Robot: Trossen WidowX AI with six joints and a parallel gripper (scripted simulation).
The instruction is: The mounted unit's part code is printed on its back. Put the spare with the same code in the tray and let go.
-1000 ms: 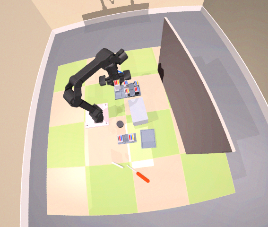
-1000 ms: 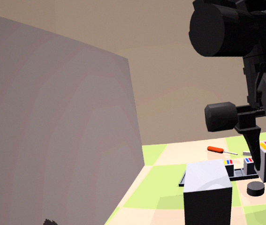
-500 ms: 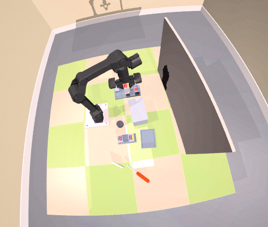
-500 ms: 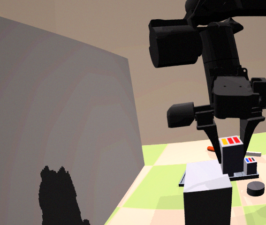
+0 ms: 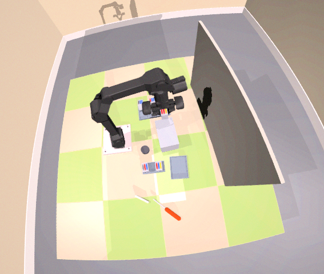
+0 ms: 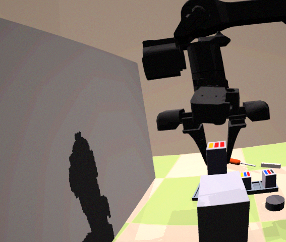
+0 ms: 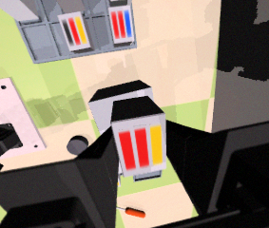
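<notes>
Now: the grey tray 25 cm to the right of my gripper tip, 17 cm below it and 5 cm ahead of it. From my gripper tip the other things lie so: grey box 12 cm below, 6 cm to the right; dark spare 2 cm above; black puck 17 cm below, 14 cm behind, 13 cm to the right.
</notes>
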